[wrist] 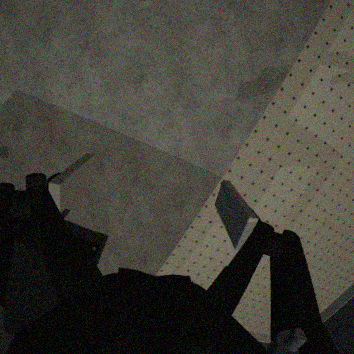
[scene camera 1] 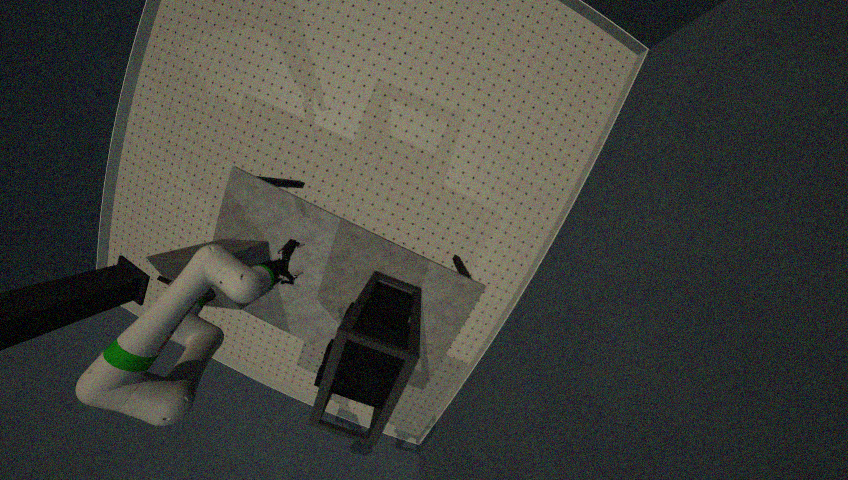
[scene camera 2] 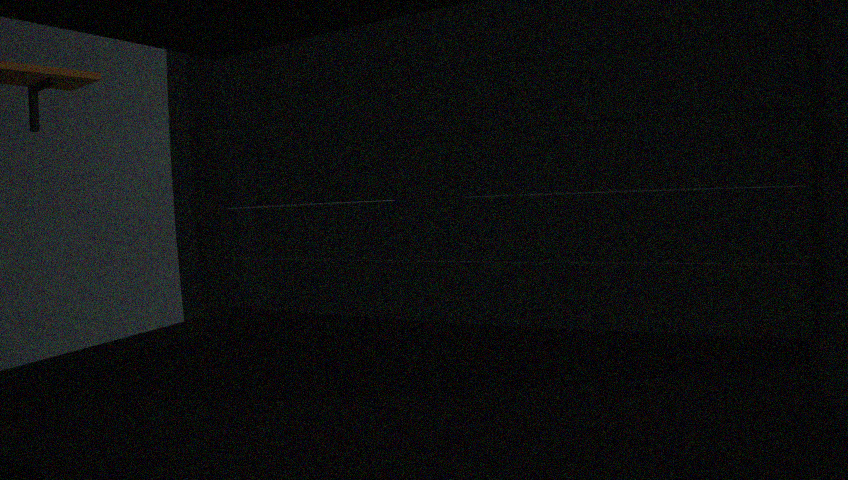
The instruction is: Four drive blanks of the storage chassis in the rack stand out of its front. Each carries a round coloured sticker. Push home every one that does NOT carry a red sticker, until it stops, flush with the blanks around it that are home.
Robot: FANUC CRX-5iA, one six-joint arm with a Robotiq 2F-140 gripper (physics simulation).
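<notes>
The rack is a dark open frame at the lower middle right of the scene camera 1 view, with a black body inside it. The storage chassis's blanks and their stickers cannot be made out in any view. My gripper is open, with its two fingers spread wide and nothing between them. It is to the left of the rack and apart from it in the scene camera 1 view. In the wrist view the fingers hang over the grey surface and the dotted floor; the rack does not show there. The scene camera 2 view shows neither rack nor gripper.
A grey slab lies under the rack and gripper on a pale dotted floor. Dark bars show at its far edge. A thick black beam comes in from the left. A wooden shelf hangs on a wall.
</notes>
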